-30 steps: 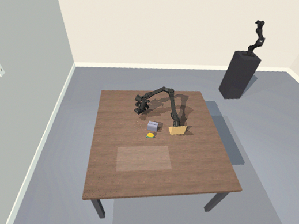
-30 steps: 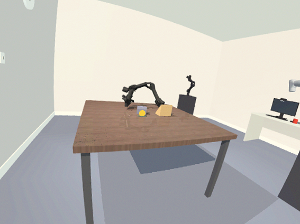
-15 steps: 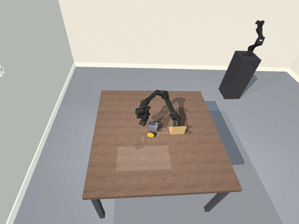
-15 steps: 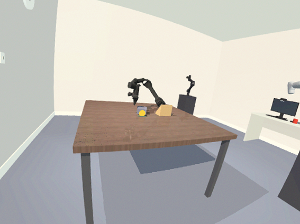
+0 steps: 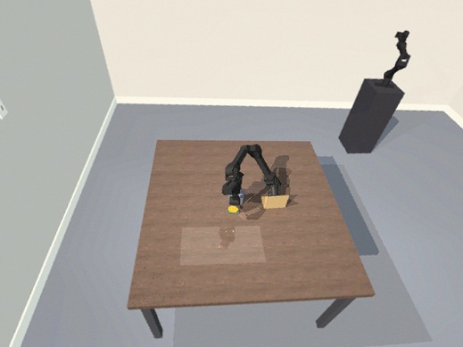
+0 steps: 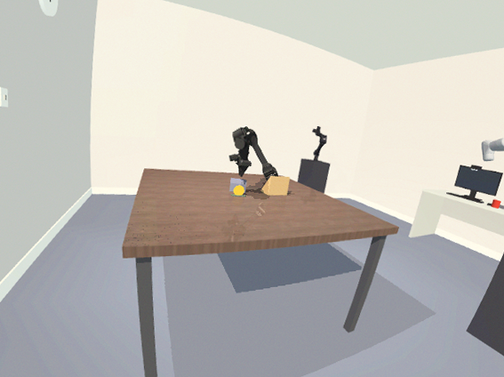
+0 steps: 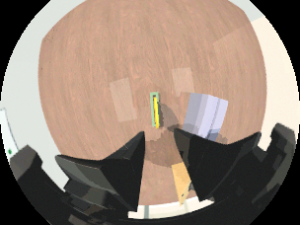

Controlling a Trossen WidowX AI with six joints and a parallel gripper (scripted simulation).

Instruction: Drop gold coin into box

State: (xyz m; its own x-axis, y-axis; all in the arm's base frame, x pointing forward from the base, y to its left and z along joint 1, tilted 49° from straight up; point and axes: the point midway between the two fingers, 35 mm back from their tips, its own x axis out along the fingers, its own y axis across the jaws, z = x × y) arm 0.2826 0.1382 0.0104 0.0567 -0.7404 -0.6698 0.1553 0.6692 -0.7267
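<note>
Right now my gripper tip is 9 cm above the gold coin.
</note>
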